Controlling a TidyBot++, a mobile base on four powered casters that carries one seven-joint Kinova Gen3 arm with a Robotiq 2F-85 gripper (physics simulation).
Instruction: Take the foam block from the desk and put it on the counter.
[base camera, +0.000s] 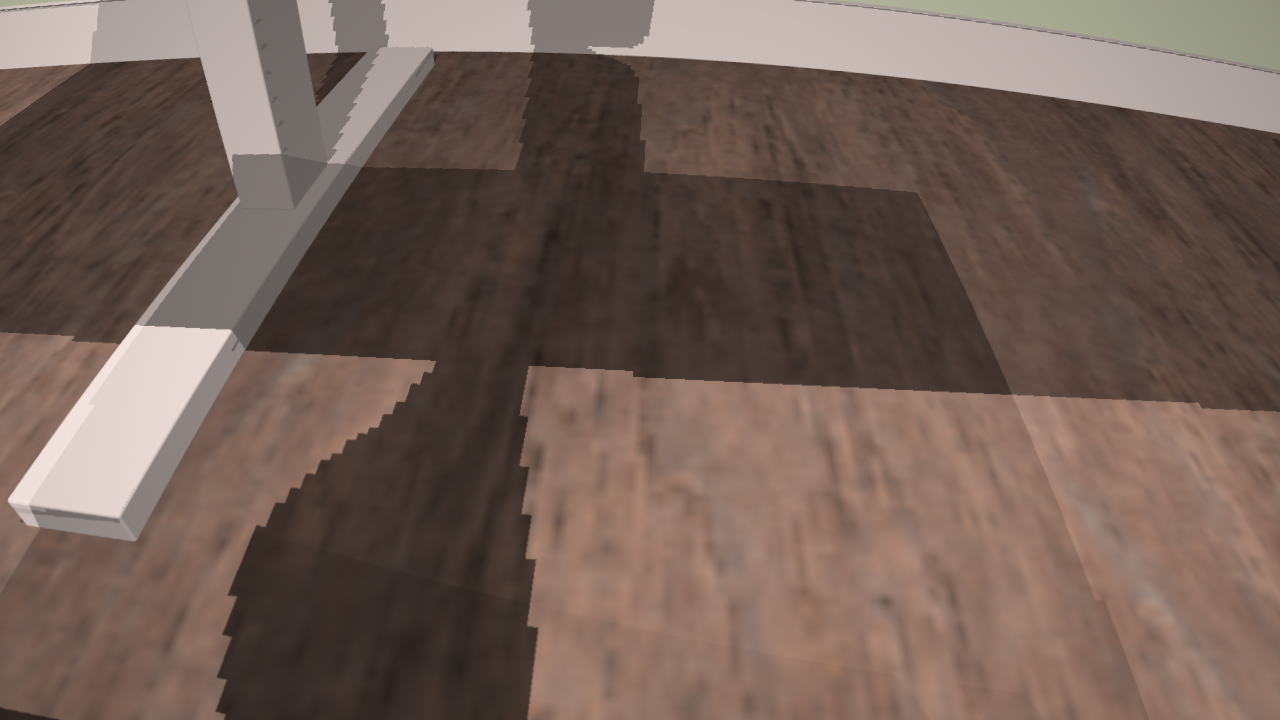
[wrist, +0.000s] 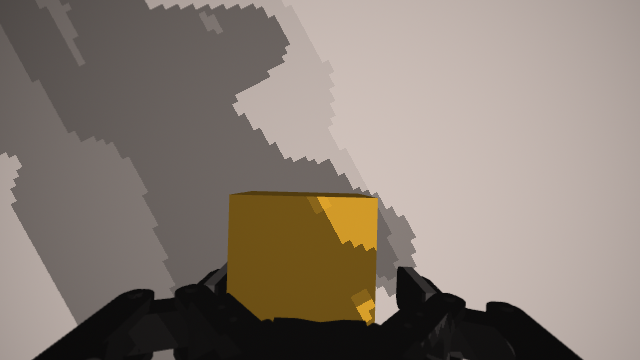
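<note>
There is my gripper (wrist: 319, 280). I can see a yellow foam block (wrist: 312, 256) as well, though in the base camera view the block is out of frame. A white desk (base camera: 102, 473) is visible to me too, and the wrist view also has the desk (wrist: 495, 144) in it.
</note>
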